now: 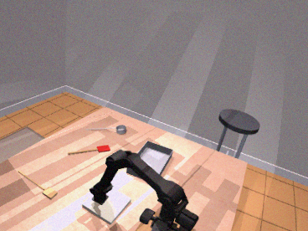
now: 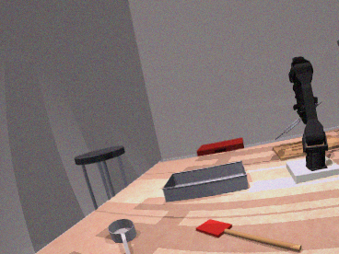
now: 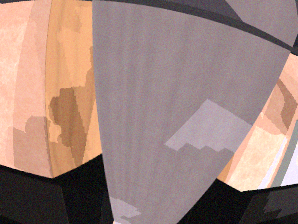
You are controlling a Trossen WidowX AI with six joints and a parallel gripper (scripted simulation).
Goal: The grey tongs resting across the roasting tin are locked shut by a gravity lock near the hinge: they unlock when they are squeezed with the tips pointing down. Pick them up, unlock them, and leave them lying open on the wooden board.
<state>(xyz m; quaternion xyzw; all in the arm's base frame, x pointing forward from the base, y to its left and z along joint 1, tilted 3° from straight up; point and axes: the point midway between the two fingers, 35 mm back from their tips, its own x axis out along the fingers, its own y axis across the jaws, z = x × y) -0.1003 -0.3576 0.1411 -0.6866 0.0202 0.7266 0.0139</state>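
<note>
The wooden board lies 110 mm below my gripper tip. From my gripper tip the other things lie so: roasting tin (520 mm ahead, 260 mm to the left, 90 mm below).
</note>
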